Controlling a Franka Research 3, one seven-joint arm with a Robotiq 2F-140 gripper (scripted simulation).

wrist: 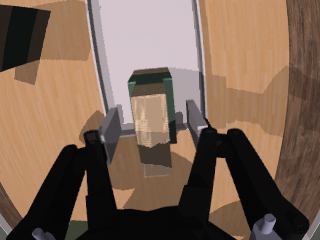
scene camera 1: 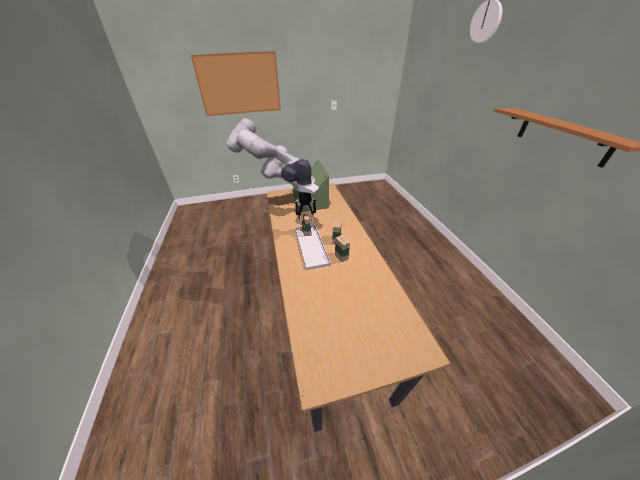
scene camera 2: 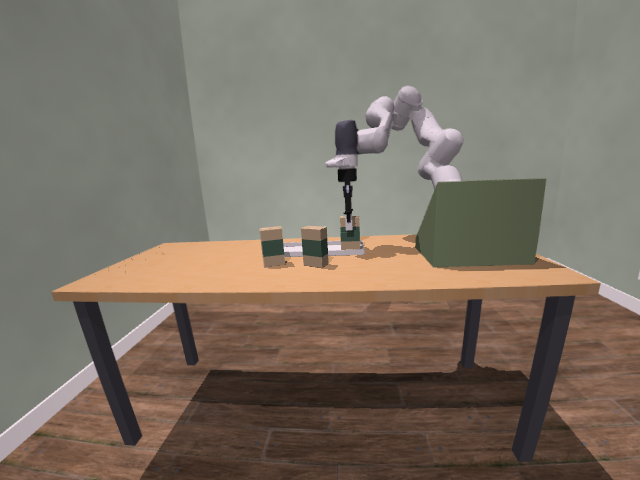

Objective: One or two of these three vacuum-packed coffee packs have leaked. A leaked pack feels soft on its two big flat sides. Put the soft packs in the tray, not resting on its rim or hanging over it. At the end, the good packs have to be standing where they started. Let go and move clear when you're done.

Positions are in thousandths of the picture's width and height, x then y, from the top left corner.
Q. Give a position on a white tray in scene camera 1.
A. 490,524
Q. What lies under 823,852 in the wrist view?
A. My gripper.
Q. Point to a white tray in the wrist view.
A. At 377,185
